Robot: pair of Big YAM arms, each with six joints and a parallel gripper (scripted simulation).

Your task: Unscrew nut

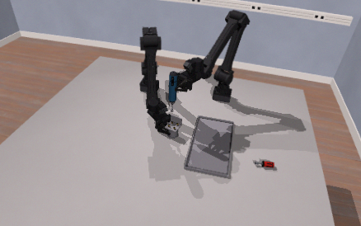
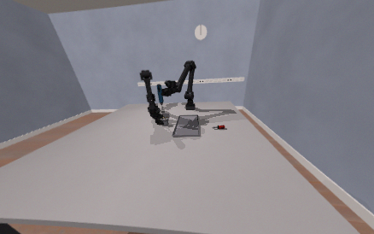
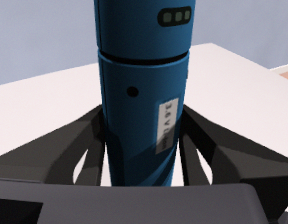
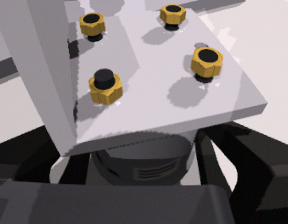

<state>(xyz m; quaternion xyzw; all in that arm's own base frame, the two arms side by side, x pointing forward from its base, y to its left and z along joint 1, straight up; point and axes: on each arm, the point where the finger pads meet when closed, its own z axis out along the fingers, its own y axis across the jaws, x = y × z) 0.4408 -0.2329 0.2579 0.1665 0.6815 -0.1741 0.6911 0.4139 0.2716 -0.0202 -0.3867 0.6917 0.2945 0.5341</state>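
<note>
The grey bracket lies 5 cm above my right hand. Round my right hand: flat grey tray: 3 cm ahead, 22 cm to the left, 2 cm below; then nut: 1 cm ahead, 2 cm to the right, 5 cm above; then grey tip: 2 cm behind, 1 cm to the right, 15 cm above.
</note>
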